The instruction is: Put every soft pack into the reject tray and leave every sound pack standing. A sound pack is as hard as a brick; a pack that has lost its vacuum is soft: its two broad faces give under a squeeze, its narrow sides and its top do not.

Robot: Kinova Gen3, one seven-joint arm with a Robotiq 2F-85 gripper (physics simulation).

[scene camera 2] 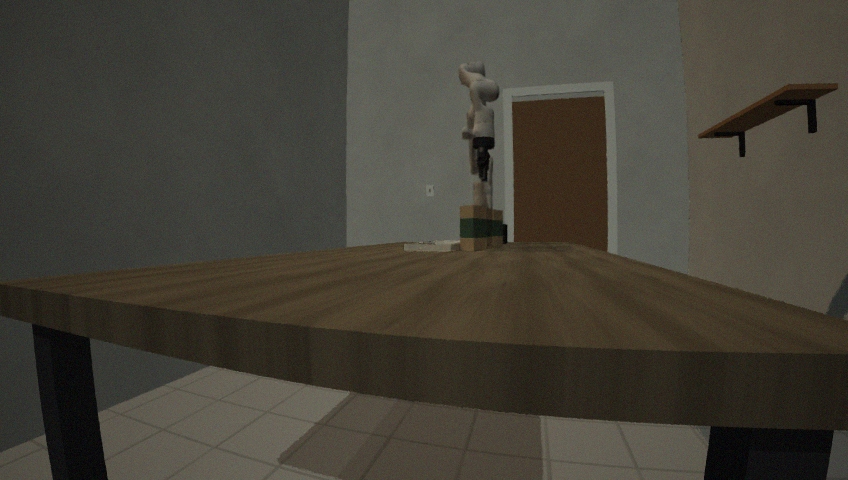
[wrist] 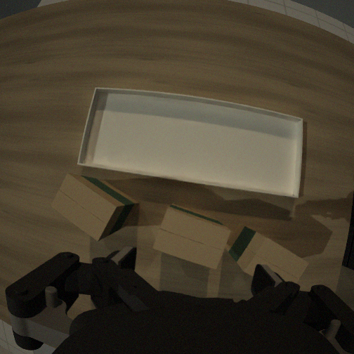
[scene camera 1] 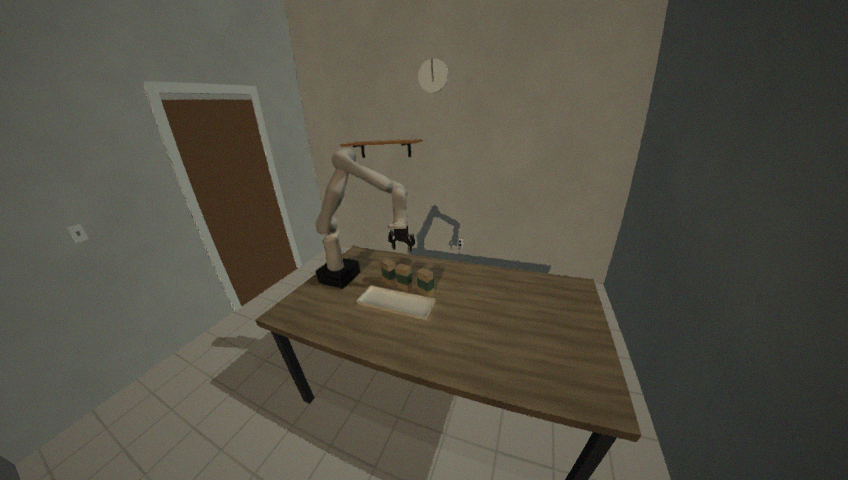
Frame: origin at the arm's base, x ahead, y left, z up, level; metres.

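Seen in the pictures: gripper, between the fingertips: [scene camera 2: 483,180] [scene camera 1: 401,250]; arm's base, origin of its link: [scene camera 1: 336,267].
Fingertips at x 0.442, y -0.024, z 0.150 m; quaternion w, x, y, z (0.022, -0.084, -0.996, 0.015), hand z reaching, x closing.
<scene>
Pixels of each thing's middle, then the offset from my fingertips to it. Level surfaces: height alone.
- middle pack, middle of its body: [scene camera 1: 402,272] 0.006 m back, 0.014 m right, 0.130 m down
- base, middle of its body: [scene camera 2: 492,228] [scene camera 1: 388,272] 0.108 m back, 0.041 m left, 0.170 m down
- white reject tray, middle of its body: [scene camera 2: 441,245] [scene camera 1: 395,301] 0.015 m back, 0.148 m right, 0.230 m down
- wooden table, height of its surface: 0.241 m down
Three tan packs with green bands stand upright in a row on the table. The pack farthest from the robot's base [scene camera 1: 424,280] [scene camera 2: 473,227] [wrist: 87,206] is at the left in the wrist view. The middle pack [scene camera 1: 404,275] [wrist: 192,237] and the pack nearest the base [scene camera 1: 387,270] [wrist: 275,257] stand apart from it, turned at different angles. Softness cannot be seen. The white reject tray [scene camera 1: 395,302] [scene camera 2: 431,246] [wrist: 195,145] is empty and lies beside the row. My gripper [scene camera 1: 402,247] [scene camera 2: 483,177] [wrist: 194,270] is open and empty, high above the packs, pointing down.
The black robot base [scene camera 1: 338,274] stands on the wooden table [scene camera 1: 511,333] [scene camera 2: 368,303] [wrist: 175,55], near the pack row's end. The tray's long wall runs close along the packs. A wall shelf [scene camera 1: 380,142] [scene camera 2: 767,110] hangs behind the table.
</scene>
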